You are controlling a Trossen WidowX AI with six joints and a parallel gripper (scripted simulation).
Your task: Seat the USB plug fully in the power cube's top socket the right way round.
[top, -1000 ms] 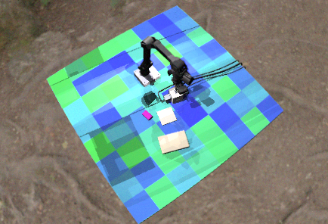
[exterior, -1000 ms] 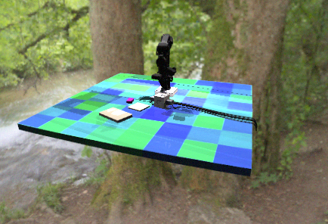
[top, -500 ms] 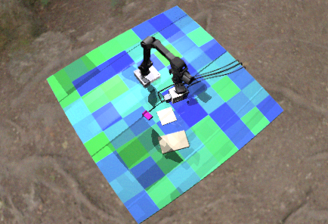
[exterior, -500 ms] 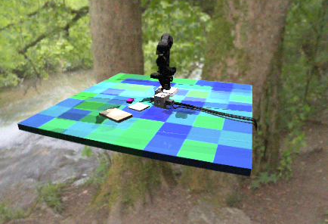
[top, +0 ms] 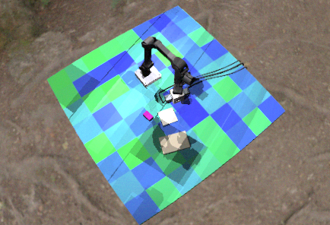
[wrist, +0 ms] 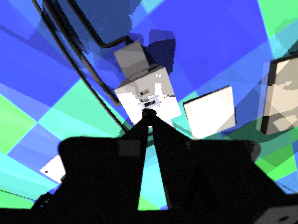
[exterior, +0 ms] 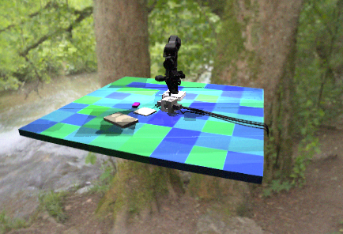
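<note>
The dark USB plug lies 2 cm below my gripper tip. Round my gripper tip: small magenta block (4 cm behind, 24 cm to the right, 13 cm below); then USB socket (1 cm to the right, 7 cm below); then white flat pad (6 cm ahead, 15 cm to the right, 13 cm below).
</note>
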